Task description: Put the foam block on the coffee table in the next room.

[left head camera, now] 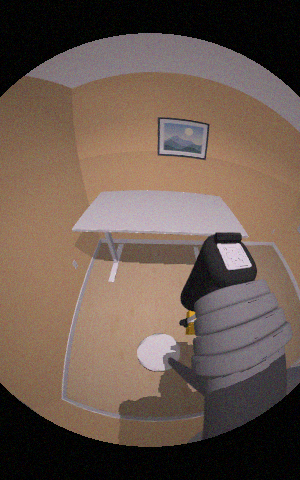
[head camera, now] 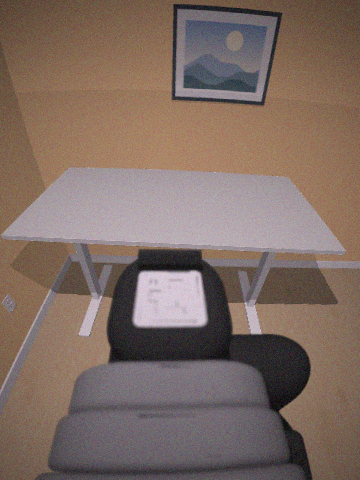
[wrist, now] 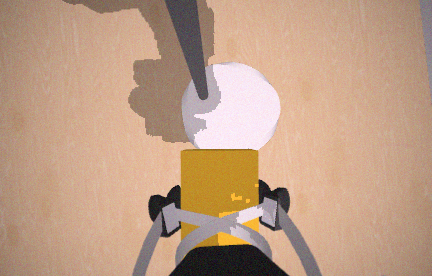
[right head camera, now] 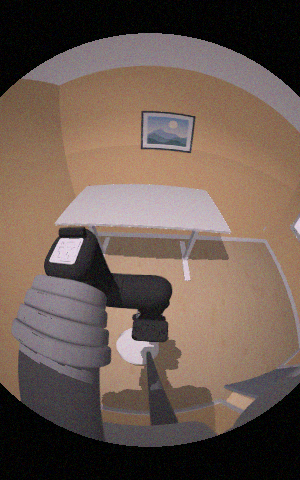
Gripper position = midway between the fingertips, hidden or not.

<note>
In view: the gripper (wrist: 218,198), a yellow foam block (wrist: 217,182), a framed mountain picture (head camera: 217,58) and a white desk (head camera: 112,206).
The framed mountain picture shows as well in the left head camera view (left head camera: 175,136) and in the right head camera view (right head camera: 165,130). The white desk is seen too in the left head camera view (left head camera: 142,211) and in the right head camera view (right head camera: 130,205).
</note>
